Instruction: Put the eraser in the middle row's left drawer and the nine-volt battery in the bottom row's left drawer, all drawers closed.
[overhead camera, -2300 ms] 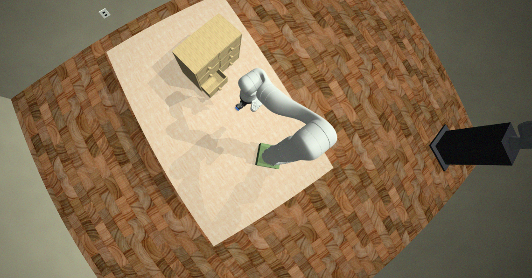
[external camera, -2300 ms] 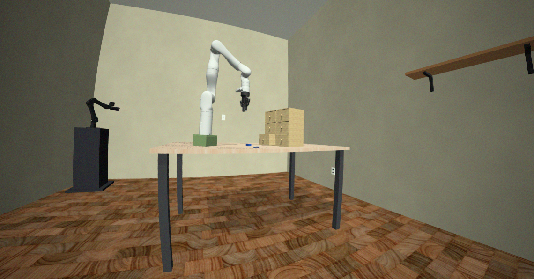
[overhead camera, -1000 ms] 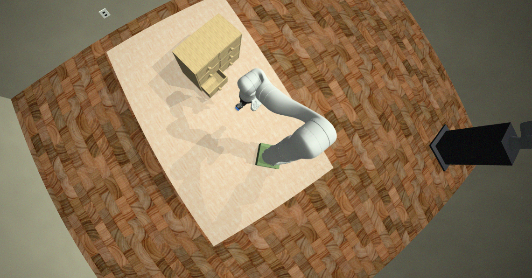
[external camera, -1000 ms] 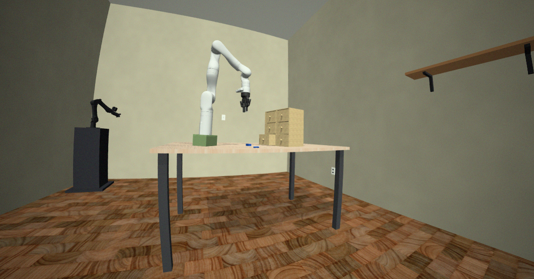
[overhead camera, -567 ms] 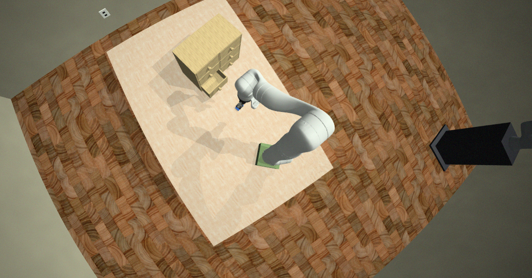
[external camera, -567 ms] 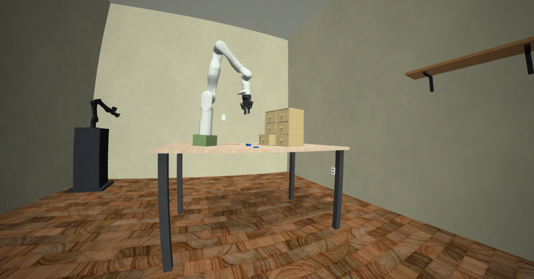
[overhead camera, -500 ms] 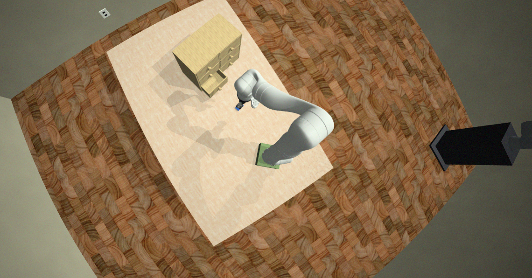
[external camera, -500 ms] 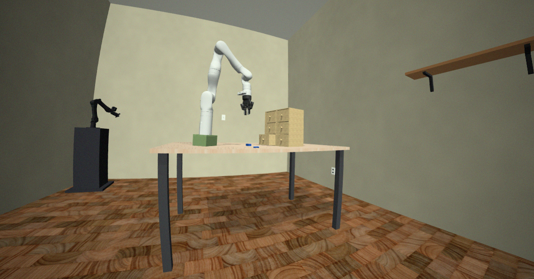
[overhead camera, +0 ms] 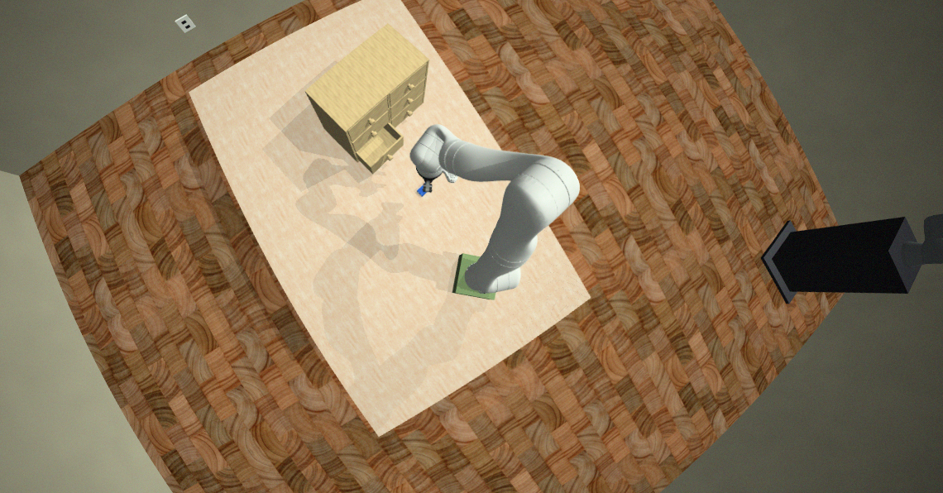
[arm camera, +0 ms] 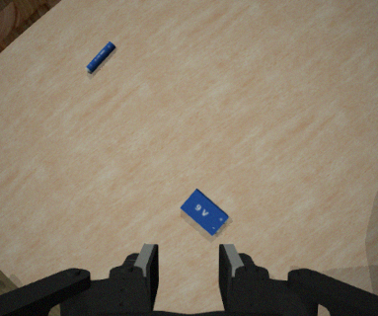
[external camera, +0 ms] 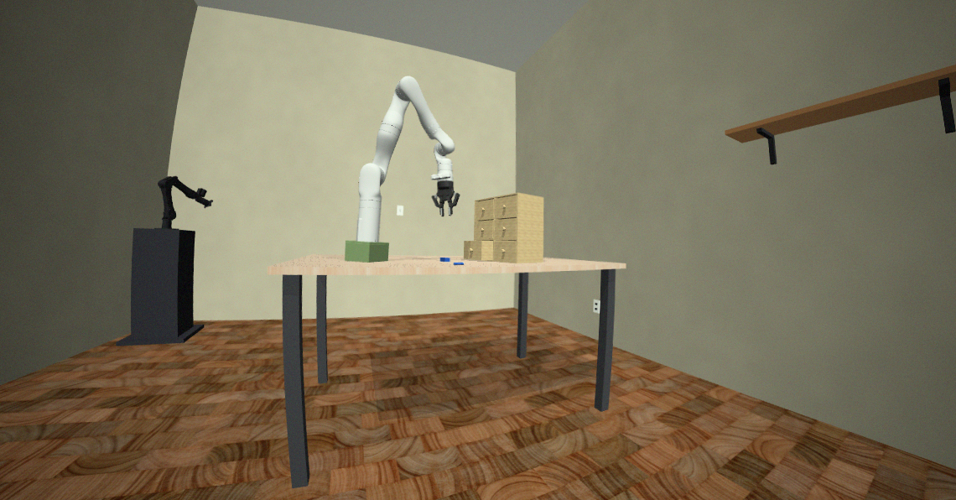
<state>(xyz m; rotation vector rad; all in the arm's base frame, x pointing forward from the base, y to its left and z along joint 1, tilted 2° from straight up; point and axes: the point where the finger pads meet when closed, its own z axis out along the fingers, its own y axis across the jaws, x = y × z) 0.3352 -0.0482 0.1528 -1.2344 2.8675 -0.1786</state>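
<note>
Right now my hand is 22 cm above the blue nine-volt battery and 1 cm to the right of it. From my hand the other things lie so: red eraser (35 cm ahead, 11 cm below, 4 cm to the left); thin blue stick (22 cm below, 21 cm to the right, 3 cm behind).
</note>
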